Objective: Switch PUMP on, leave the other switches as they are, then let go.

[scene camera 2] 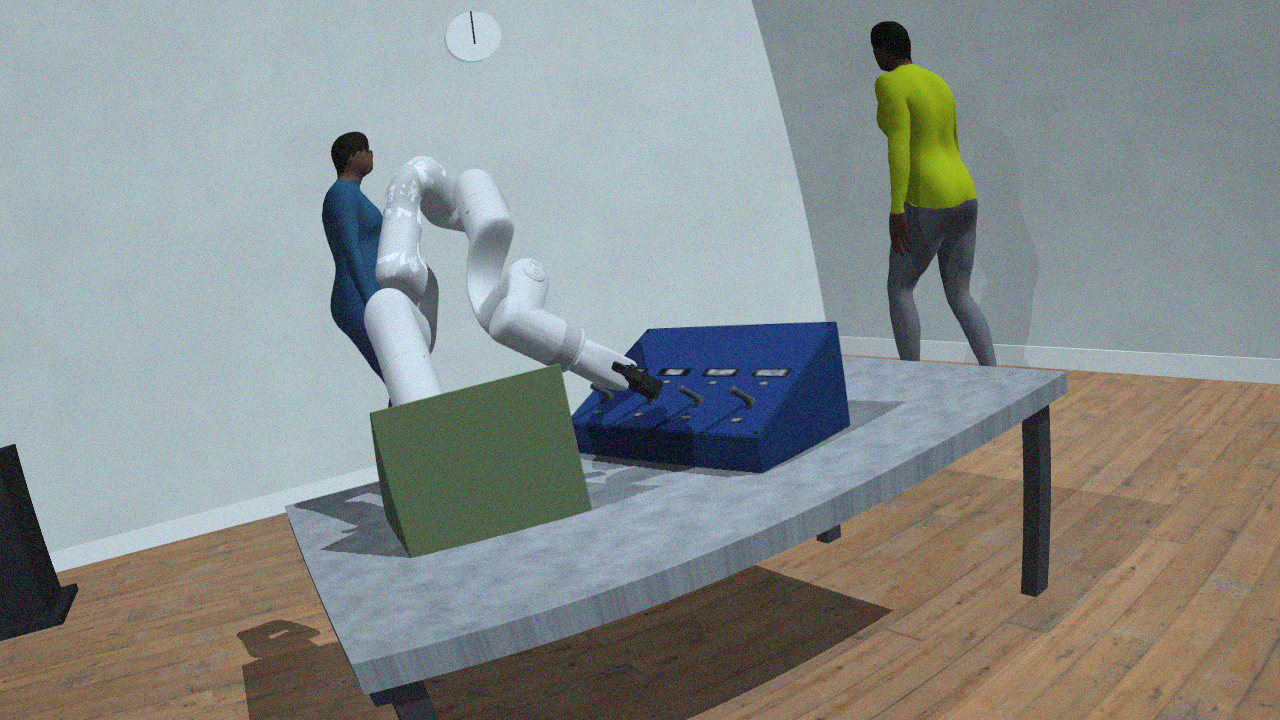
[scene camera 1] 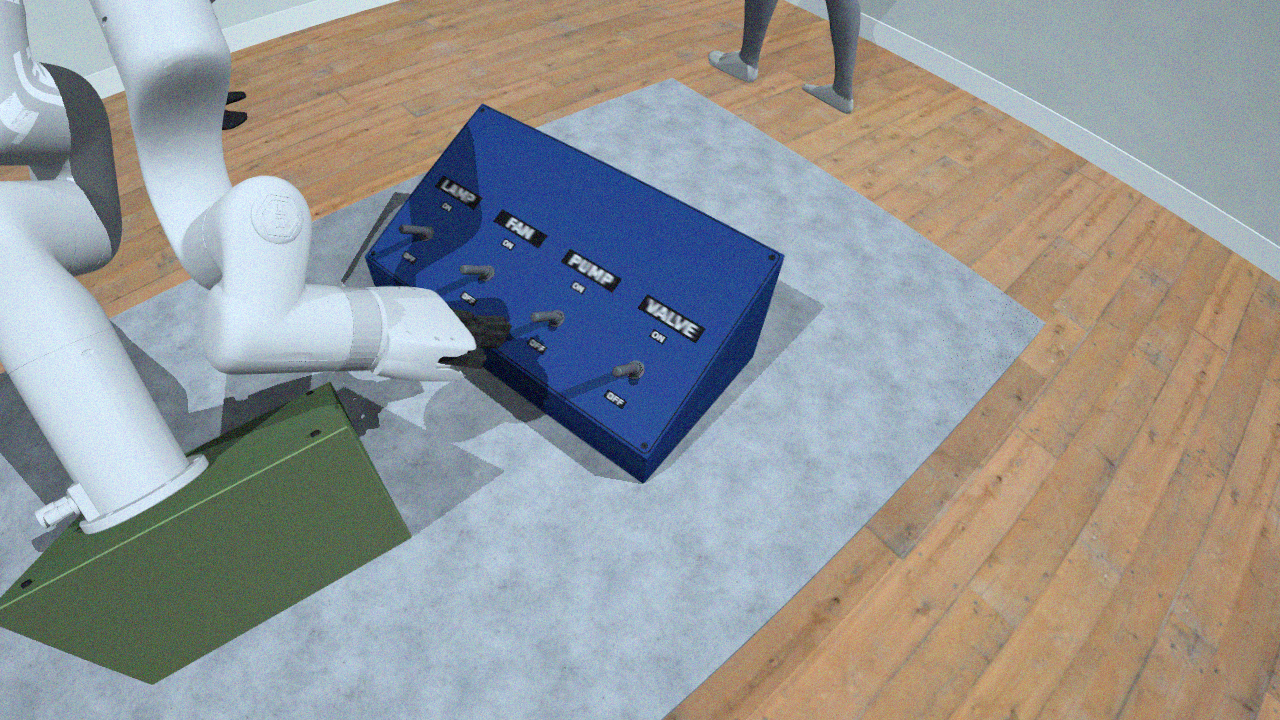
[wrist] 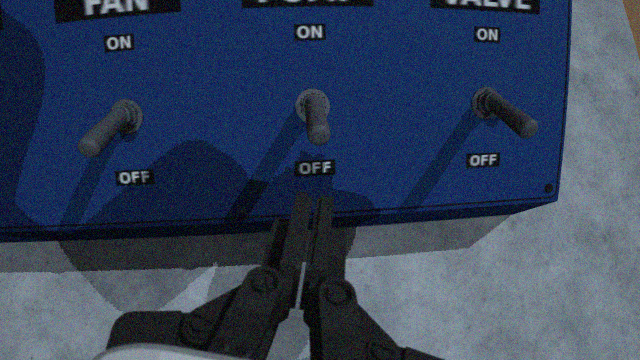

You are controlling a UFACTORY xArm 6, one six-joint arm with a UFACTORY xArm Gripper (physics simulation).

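Seen in the pictures: gripper, fingertip midpoint: [scene camera 2: 658, 391] [scene camera 1: 503, 332] [wrist: 311, 217]; arm's base at its link origin: [scene camera 2: 434, 445] [scene camera 1: 148, 496].
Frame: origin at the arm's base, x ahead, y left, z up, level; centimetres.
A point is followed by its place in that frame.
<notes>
A blue sloped panel box [scene camera 1: 626, 205] @(x 60.7, y -1.0, z 3.3 cm) [scene camera 2: 742, 344] @(x 59.2, y -2.6, z 2.4 cm) [wrist: 215, 65] @(x 47.9, y 1.6, z -3.1 cm) bears switches with grey levers. The PUMP lever [scene camera 1: 547, 317] @(x 44.6, y -5.6, z -2.1 cm) [scene camera 2: 690, 394] @(x 44.6, y -5.4, z -2.7 cm) [wrist: 318, 122] @(x 43.6, y -5.2, z -0.9 cm) leans down toward its OFF label. The FAN lever [scene camera 1: 477, 270] @(x 42.8, y 6.3, z -2.2 cm) [wrist: 105, 132] @(x 42.1, y 6.2, z -1.6 cm), the VALVE lever [scene camera 1: 629, 368] @(x 46.7, y -17.2, z -2.0 cm) [scene camera 2: 742, 396] @(x 46.7, y -17.2, z -2.8 cm) [wrist: 510, 115] @(x 46.1, y -16.4, z -1.7 cm) and the LAMP lever [scene camera 1: 416, 231] @(x 40.7, y 18.1, z -2.4 cm) [scene camera 2: 604, 392] @(x 41.1, y 18.3, z -3.0 cm) also lean to the OFF side. My black gripper [scene camera 1: 507, 330] @(x 38.7, y -5.3, z -0.5 cm) [scene camera 2: 658, 390] @(x 38.7, y -5.3, z -0.5 cm) [wrist: 311, 217] @(x 38.7, y -5.3, z -0.5 cm) is shut with nothing between its fingers. Its tips are below the PUMP lever and its OFF label in the wrist view, apart from the lever.
The arm stands on a green block [scene camera 1: 223, 537] @(x 5.4, y -11.3, z 3.5 cm) [scene camera 2: 483, 456] @(x 4.3, y -11.2, z -1.2 cm) on the grey table [scene camera 1: 760, 501] @(x 51.8, y -35.2, z -13.9 cm) [scene camera 2: 626, 555] @(x 12.0, y -35.0, z -13.9 cm), before the panel box. A person in yellow [scene camera 2: 930, 134] and a person in blue [scene camera 2: 344, 232] stand beyond the table. The FAN and VALVE levers flank the PUMP lever.
</notes>
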